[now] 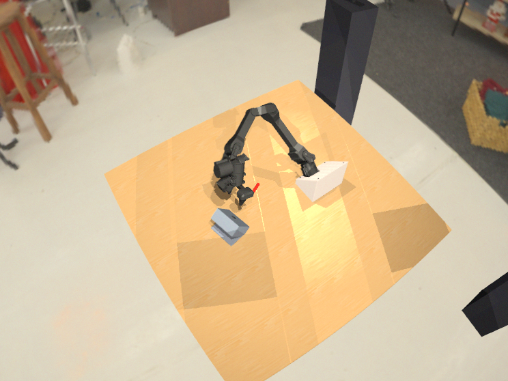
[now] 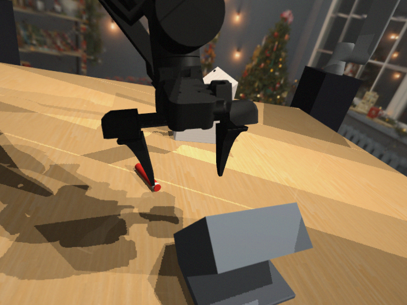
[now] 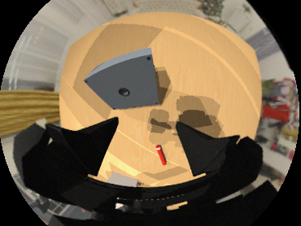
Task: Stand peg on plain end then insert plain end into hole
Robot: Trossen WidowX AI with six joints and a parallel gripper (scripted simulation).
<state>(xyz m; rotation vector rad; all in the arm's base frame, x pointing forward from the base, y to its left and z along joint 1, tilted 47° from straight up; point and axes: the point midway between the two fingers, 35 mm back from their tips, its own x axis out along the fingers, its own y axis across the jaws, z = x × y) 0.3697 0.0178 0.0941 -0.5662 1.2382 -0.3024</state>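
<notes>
The red peg lies 110 mm behind my gripper tip, 40 mm to the right of it and 90 mm below it. From my gripper tip the other things lie so: grey sloped panel (60 mm ahead, 70 mm to the left, 40 mm below).
</notes>
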